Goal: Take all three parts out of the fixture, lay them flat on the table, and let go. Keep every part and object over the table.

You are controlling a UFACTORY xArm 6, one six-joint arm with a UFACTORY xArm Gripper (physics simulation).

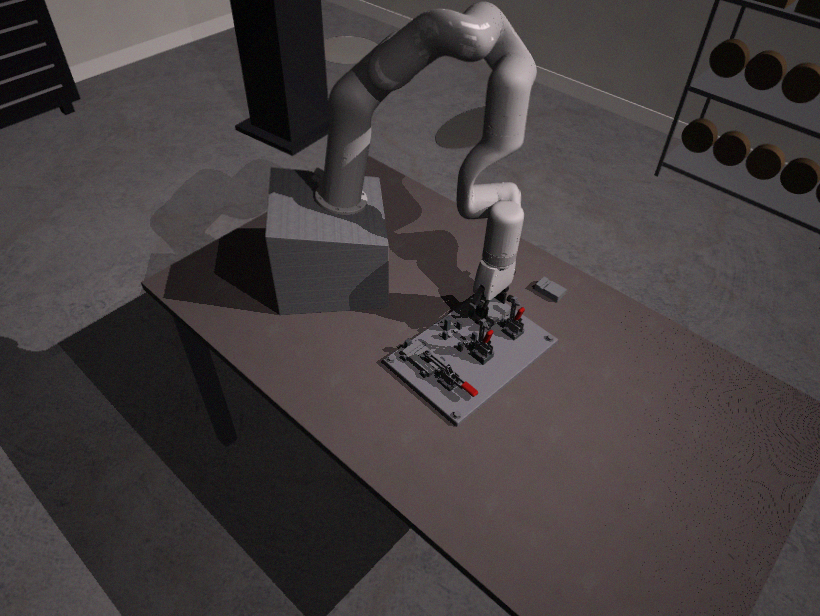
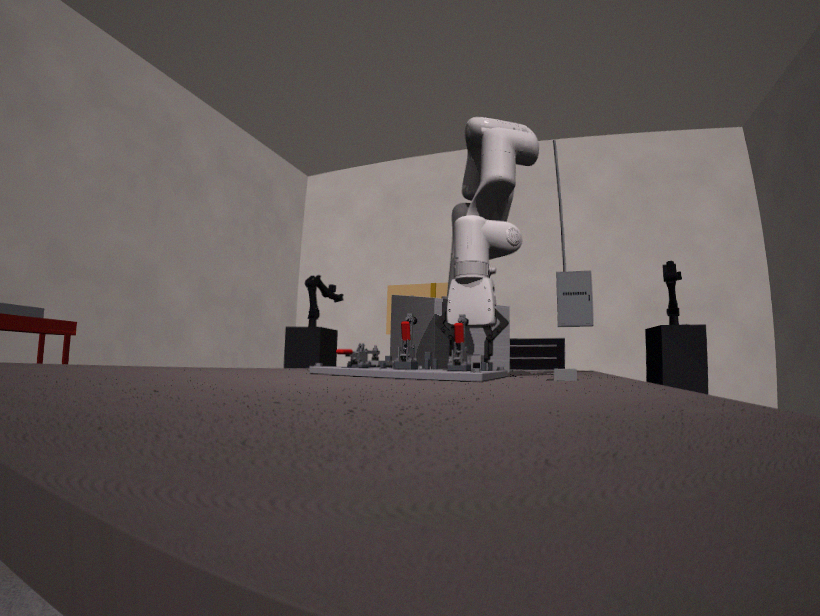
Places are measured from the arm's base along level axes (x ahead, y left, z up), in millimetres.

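Pixels of known places: gripper, fingertip midpoint: (image 1: 490, 309) (image 2: 470, 359); arm's base at its link origin: (image 1: 340, 199).
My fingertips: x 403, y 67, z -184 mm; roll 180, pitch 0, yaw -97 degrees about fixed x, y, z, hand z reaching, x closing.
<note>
Ahead of a thing's pixels: the offset from my fingertips to its middle. "spot": to the spot under its first point. Level surfaces: height alone.
The fixture is a light grey plate {dy -117, dx +26, dz -29 mm} (image 1: 507, 371) (image 2: 410, 373) with black toggle clamps. Two red handles, one in the middle (image 1: 489, 336) (image 2: 405, 330) and one at the right (image 1: 519, 314) (image 2: 458, 332), stand upright. A third red handle {spot: dy -244, dx +94, dz +13 mm} (image 1: 469, 389) (image 2: 344, 351) lies low at the left. My gripper (image 1: 491, 310) (image 2: 473, 361) is low over the fixture's back right, behind the right clamp, shut on a part that is mostly hidden by the fingers and clamp. A small grey block {dy +181, dx +77, dz -27 mm} (image 1: 550, 288) (image 2: 565, 374) lies on the table beyond the fixture; it looks like a part. Other parts among the clamps are too small to tell.
The arm's large grey pedestal block (image 1: 331, 275) stands on the table {dz -37 mm} (image 1: 563, 477) (image 2: 397, 464) behind the fixture. The clamps rise close to the gripper. The table's far edge runs behind the small grey block. A black column (image 1: 281, 72) stands on the floor behind the table.
</note>
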